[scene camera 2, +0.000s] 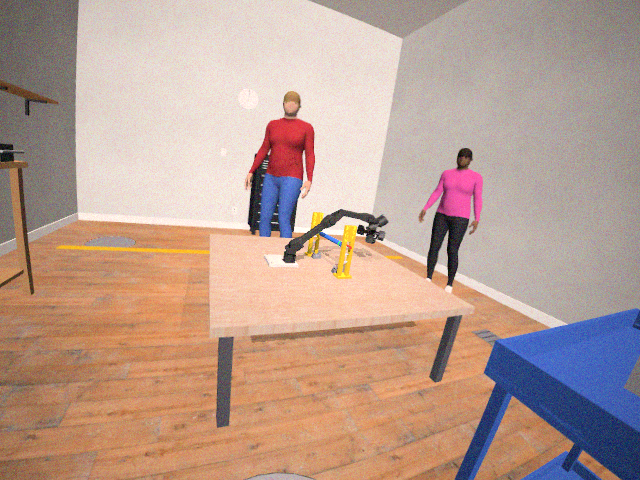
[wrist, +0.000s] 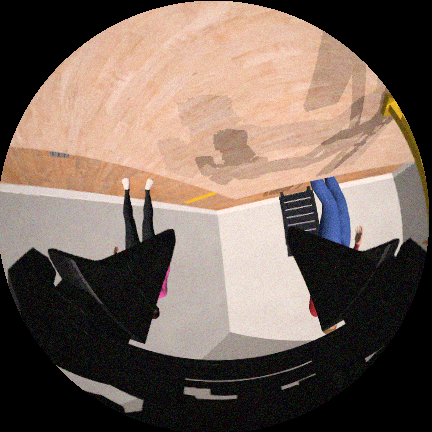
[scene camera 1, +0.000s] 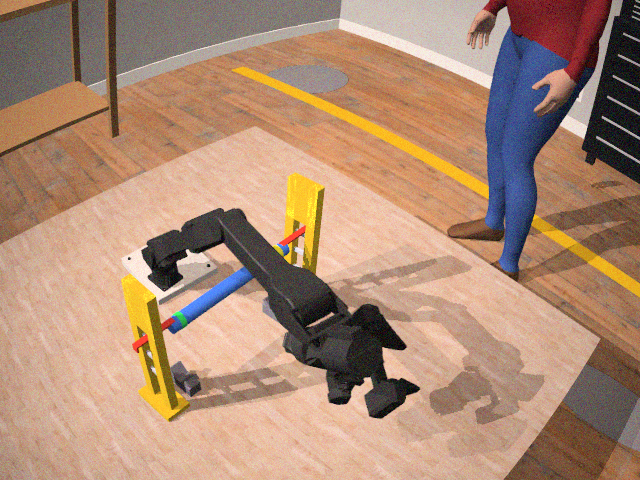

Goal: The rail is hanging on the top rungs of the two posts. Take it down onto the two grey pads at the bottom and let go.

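Seen in the pictures: gripper, fingertip midpoint: [wrist: 233,234] [scene camera 1: 411,368]; arm's base, link origin: [scene camera 2: 288,261] [scene camera 1: 165,277].
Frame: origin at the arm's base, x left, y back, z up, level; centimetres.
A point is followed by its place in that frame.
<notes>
The rail [scene camera 1: 217,294] {x -7.3, y -25.2, z 16.8 cm} [scene camera 2: 330,238] {x -6.0, y -23.3, z 16.3 cm}, blue with red ends and green and yellow bands, hangs across two yellow posts. Its red ends sit in the near post [scene camera 1: 136,297] {x -24.5, y -24.5, z 27.3 cm} [scene camera 2: 350,235] {x -24.5, y -23.9, z 23.1 cm} and the far post [scene camera 1: 305,198] {x 15.4, y -25.9, z 25.4 cm} [scene camera 2: 317,219] {x 15.5, y -24.6, z 23.8 cm}, above lower pale rungs. One grey pad [scene camera 1: 187,380] {x -18.3, y -26.2, z 2.5 cm} [scene camera 2: 334,270] {x -18.2, y -21.6, z 0.2 cm} lies by the near post's foot. The other pad [scene camera 1: 268,305] {x 8.9, y -23.5, z 1.3 cm} [scene camera 2: 316,255] {x 8.9, y -24.1, z 0.4 cm} is partly hidden by the arm in scene camera 1. My gripper [scene camera 1: 412,367] {x 0.6, y -59.7, z 16.4 cm} [scene camera 2: 384,228] [wrist: 233,234] {x 0.6, y -59.7, z 16.4 cm} is open and empty, above the table beyond the rail on the side away from the base. The rail does not show in the wrist view.
The arm reaches over the rail from its white base plate [scene camera 1: 175,292] {x -1.1, y -4.7, z -0.6 cm} [scene camera 2: 276,262] {x -1.6, y 8.4, z 0.2 cm}. The wooden table [scene camera 1: 248,439] {x -18.7, y -41.5, z -1.8 cm} [scene camera 2: 289,294] {x -39.2, y 15.8, z -1.8 cm} carries the posts. A person in red [scene camera 1: 522,129] [scene camera 2: 291,149] stands beyond the table, and one in pink [scene camera 2: 461,193] stands farther right. A blue cart [scene camera 2: 558,379] stands at front right.
</notes>
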